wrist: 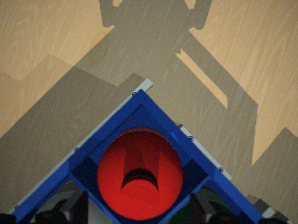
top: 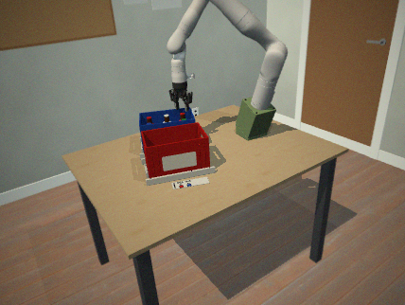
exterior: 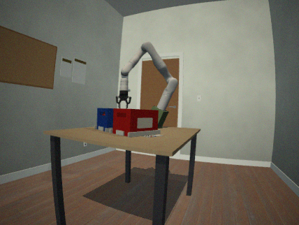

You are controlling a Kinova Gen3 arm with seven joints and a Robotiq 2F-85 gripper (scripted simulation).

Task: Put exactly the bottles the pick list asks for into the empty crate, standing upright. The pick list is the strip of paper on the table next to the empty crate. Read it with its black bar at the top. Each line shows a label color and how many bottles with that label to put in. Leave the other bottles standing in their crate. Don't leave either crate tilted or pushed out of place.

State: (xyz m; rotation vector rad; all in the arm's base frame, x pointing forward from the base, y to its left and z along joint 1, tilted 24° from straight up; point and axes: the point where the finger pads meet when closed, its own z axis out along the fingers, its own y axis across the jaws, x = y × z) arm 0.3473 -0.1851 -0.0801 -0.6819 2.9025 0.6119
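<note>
Right now the white-label bottle is 110 mm below my hand, 80 mm ahead of it and 30 mm to the right of it. Round my hand: blue crate 110 mm below, 100 mm ahead, 10 mm to the left; green-label bottle 110 mm below, 80 mm to the left, 30 mm ahead; blue-label bottle 200 mm ahead, 110 mm below, 30 mm to the left.
</note>
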